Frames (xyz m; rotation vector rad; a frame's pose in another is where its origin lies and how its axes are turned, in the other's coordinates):
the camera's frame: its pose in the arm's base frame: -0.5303 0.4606 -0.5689 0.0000 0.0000 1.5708
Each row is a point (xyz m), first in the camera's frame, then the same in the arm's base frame.
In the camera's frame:
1: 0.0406 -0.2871 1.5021
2: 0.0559 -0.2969 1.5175
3: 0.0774 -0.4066 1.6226
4: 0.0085 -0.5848 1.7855
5: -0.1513 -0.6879 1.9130
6: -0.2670 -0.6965 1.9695
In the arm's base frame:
1: -0.2432 0.5012 0.9332
2: -0.2334 0.5165 0.9486
3: -0.1237 0.5380 1.0537
4: 0.0545 0.4691 1.2166
5: 0.1576 0.3093 1.3441
6: 0.1662 0.1936 1.4006

